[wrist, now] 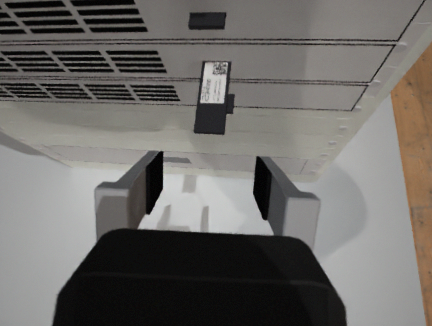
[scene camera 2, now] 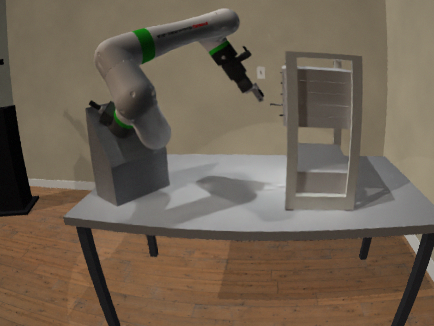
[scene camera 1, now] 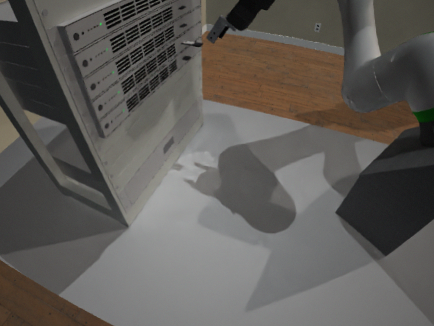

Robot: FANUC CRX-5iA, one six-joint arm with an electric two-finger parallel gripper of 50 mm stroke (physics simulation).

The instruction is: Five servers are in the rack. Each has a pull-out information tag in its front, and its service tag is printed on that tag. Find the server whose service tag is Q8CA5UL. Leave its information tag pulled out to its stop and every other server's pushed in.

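Frame: origin at the arm's base, x ahead, y left, z up, level; centimetres.
Seen in the pictures: gripper, fingertip midpoint: [wrist: 209,173] [scene camera 2: 261,98] [scene camera 1: 214,38]; arm's base, link origin: [scene camera 2: 121,124].
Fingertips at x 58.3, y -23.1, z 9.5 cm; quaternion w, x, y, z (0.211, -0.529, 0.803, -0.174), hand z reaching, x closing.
Pixels of each thing's top centre, then the offset from my fingertips to it. Level surfaces: height alone.
- bottom server's tag, top centre: [wrist: 221,107] [scene camera 1: 188,57] dx +7.1, dy -2.4, dz -6.5 cm
- third server's tag, top centre: [wrist: 206,19] dx +7.8, dy -2.7, dz +2.4 cm
- grey table, surface height: dz -42.0 cm
The rack [scene camera 1: 121,207] [scene camera 2: 291,165] holds five servers. The fourth server from the top has its information tag [scene camera 1: 191,43] [scene camera 2: 275,104] [wrist: 213,97] pulled out, with a white label and code facing the wrist camera; its print is too small and blurred to read. The bottom server's tag [scene camera 1: 187,58] [wrist: 230,104] is in, partly hidden behind the pulled-out tag in the wrist view. The third server's tag [wrist: 207,21] is in. My gripper [scene camera 1: 218,35] [scene camera 2: 259,94] [wrist: 209,173] is open and empty, tilted downward, in front of the pulled-out tag and apart from it.
The rack stands on the grey table [scene camera 1: 165,280] [scene camera 2: 240,227]. The robot's dark pedestal [scene camera 1: 385,200] [scene camera 2: 140,177] stands at the table's other end. The arm's shadow falls on the table between them. The upper servers' tags [scene camera 1: 183,25] stick out slightly from the fronts.
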